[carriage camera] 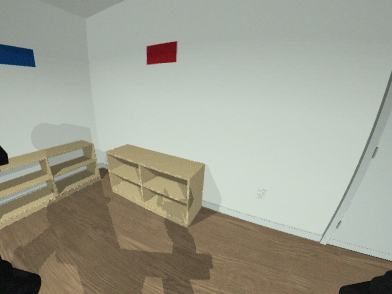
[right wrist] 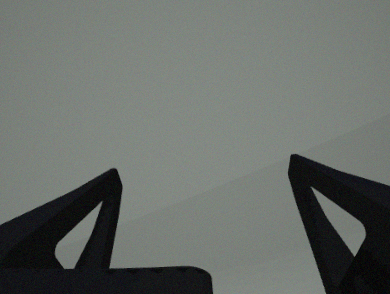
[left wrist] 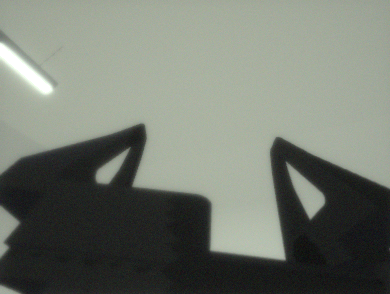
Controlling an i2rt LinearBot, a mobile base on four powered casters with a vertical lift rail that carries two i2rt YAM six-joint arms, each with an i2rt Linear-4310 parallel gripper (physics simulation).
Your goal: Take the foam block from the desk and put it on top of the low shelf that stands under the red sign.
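Places are measured from the left arm's base along level axes (x down, y left, z ahead), in metres.
Pixels of known places: left gripper, fingertip midpoint: (left wrist: 208,137); right gripper, fingertip midpoint: (right wrist: 203,171).
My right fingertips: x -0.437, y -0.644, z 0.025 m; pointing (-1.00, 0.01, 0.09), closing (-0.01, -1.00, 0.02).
Behind a point stands the place of what it marks.
A red sign (carriage camera: 162,53) {x -0.885, y 0.082, z 1.638 m} hangs on the wall in the carriage view. Below it a low light-wood shelf (carriage camera: 197,192) {x 0.530, y -0.371, z 1.217 m} with two columns and two levels stands on the floor against the wall; no object shows on its top. The foam block and the desk do not show in these views. My left gripper (left wrist: 208,137) {x -0.434, y -0.010, z 0.048 m} is open and empty, its fingers wide apart against the ceiling. My right gripper (right wrist: 203,171) {x -0.437, y -0.644, z 0.025 m} is also open and empty, pointed up at the ceiling and upper wall.
A second low wooden shelf unit (carriage camera: 49,175) {x 0.506, y 1.472, z 1.266 m} stands at the left, under a blue sign (carriage camera: 17,55) {x -0.894, y 1.763, z 1.466 m}. A grey-framed door (carriage camera: 367,200) {x 0.265, y -1.834, z 0.749 m} is at the right edge of the carriage view. Dark parts of my arms show at the lower corners. A ceiling lamp (left wrist: 25,68) {x -1.213, y 0.897, z 0.458 m} shows in the left wrist view.
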